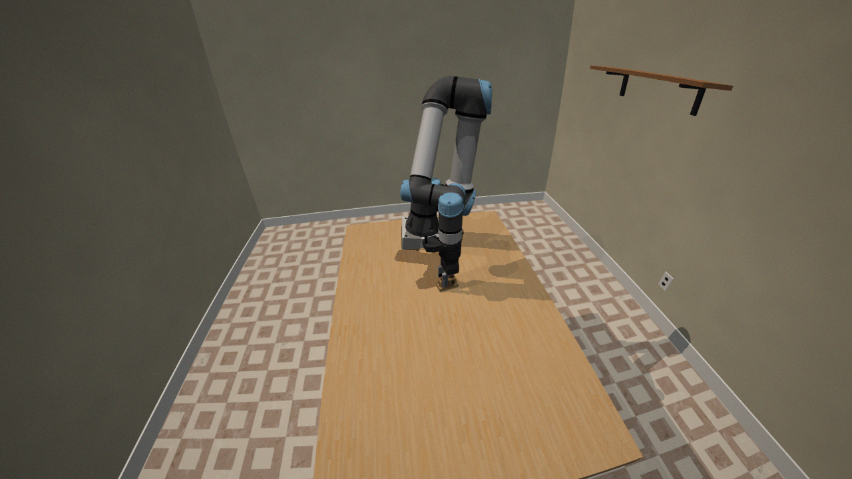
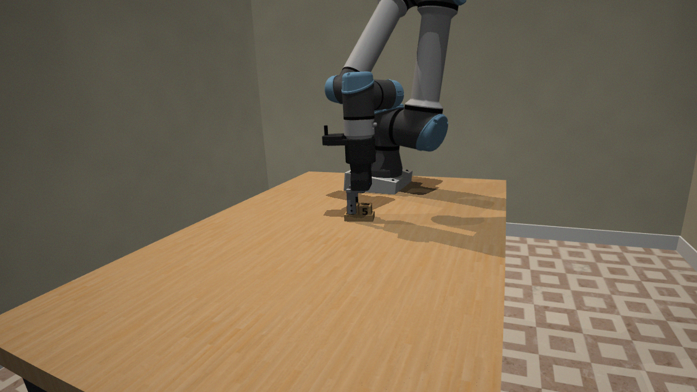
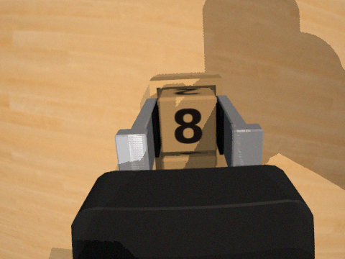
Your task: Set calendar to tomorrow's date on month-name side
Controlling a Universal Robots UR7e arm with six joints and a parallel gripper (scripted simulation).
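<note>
Now: the wooden tray 3 cm below my hand, 2 cm to the left of it and 1 cm behind it. From my hand the other things lie so: wooden digit cube (3 cm to the left, 1 cm below, 1 cm behind).
</note>
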